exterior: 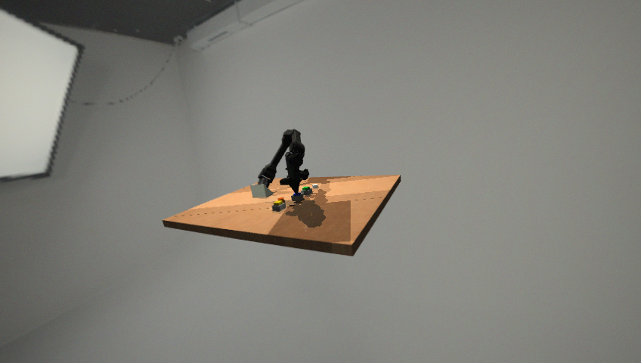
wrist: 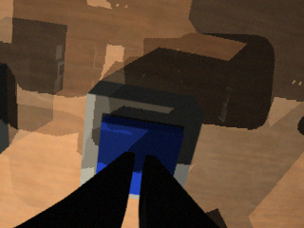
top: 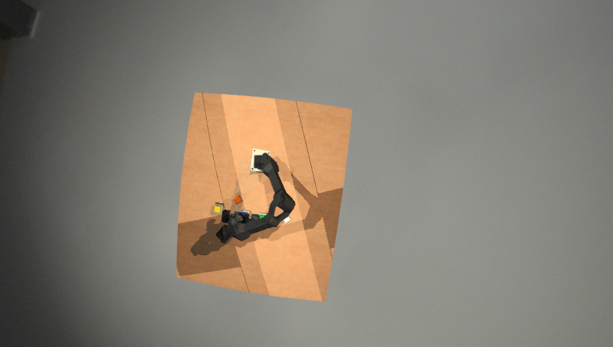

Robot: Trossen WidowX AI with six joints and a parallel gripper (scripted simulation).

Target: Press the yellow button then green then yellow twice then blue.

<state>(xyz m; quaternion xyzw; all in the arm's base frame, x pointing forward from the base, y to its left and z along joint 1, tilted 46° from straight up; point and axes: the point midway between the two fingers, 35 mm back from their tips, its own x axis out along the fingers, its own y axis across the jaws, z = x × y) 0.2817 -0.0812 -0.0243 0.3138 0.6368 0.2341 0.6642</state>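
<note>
The blue button lies 1 cm below my gripper tip. Also, from my gripper tip: yellow button 3 cm behind, 15 cm to the right; green button 1 cm ahead, 10 cm to the left; orange block 8 cm behind, 4 cm to the right, 2 cm below.
</note>
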